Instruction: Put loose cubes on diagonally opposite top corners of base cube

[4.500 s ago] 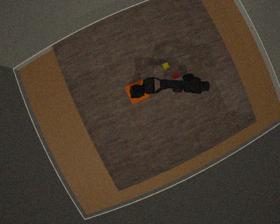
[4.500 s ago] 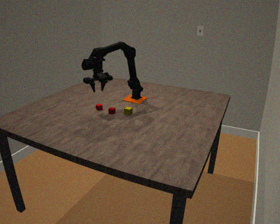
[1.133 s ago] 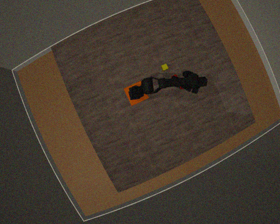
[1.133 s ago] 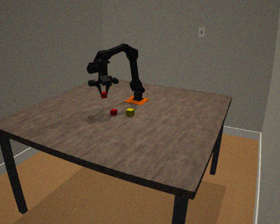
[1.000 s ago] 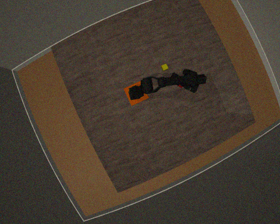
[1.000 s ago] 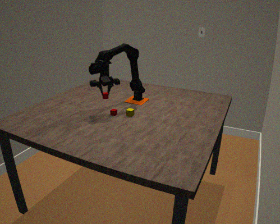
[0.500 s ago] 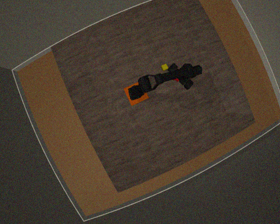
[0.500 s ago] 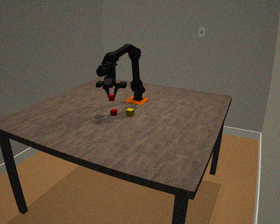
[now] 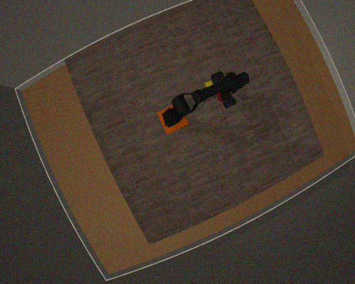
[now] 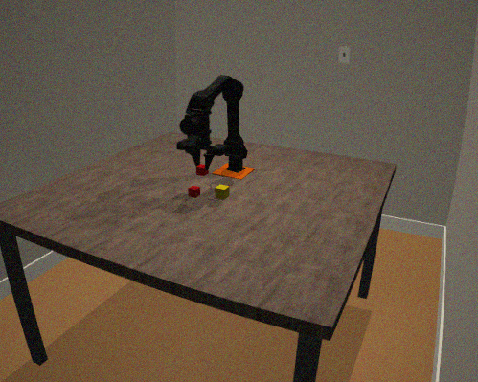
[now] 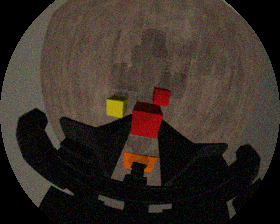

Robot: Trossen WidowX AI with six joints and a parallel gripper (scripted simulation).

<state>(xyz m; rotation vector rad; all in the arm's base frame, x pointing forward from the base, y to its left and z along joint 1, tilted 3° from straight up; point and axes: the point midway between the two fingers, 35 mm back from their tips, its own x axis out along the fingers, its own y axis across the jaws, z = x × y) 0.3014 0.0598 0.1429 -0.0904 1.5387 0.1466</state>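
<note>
Right now my gripper tip is 30 mm past the yellow cube, 70 mm to the right of it and 80 mm above it. From my gripper tip the other things lie so: red cube (right at my gripper tip).
</note>
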